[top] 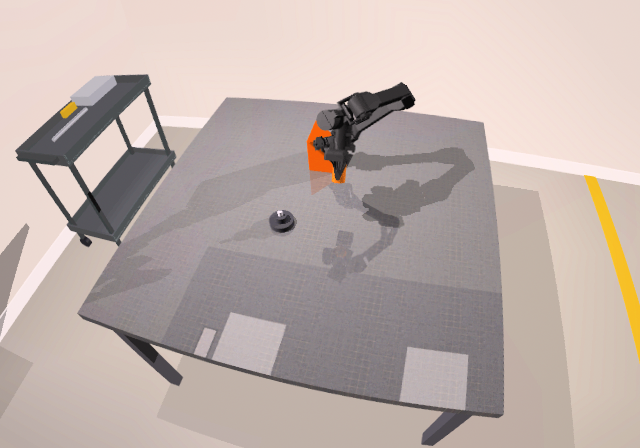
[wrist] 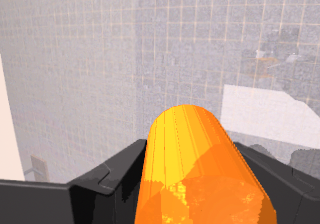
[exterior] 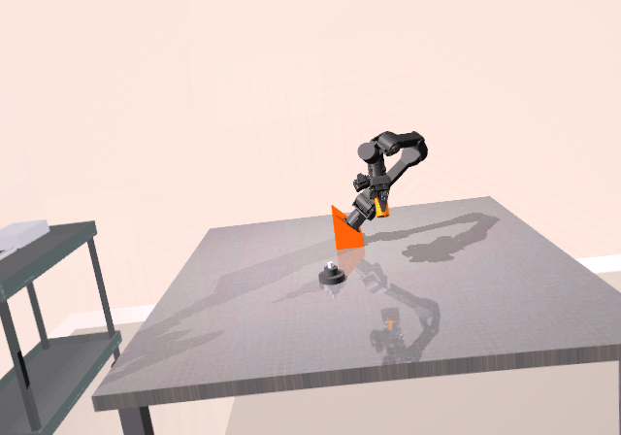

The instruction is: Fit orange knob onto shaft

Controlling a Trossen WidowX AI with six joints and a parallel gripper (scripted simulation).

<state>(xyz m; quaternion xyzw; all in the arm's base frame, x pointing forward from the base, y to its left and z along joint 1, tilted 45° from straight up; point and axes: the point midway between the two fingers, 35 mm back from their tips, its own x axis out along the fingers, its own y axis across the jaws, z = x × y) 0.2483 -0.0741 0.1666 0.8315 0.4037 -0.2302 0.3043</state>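
The orange knob lies 30 mm above my gripper tip and 20 mm behind it. From my gripper tip the other things lie so: round pedestal 190 mm to the right, 150 mm below, 30 mm ahead.
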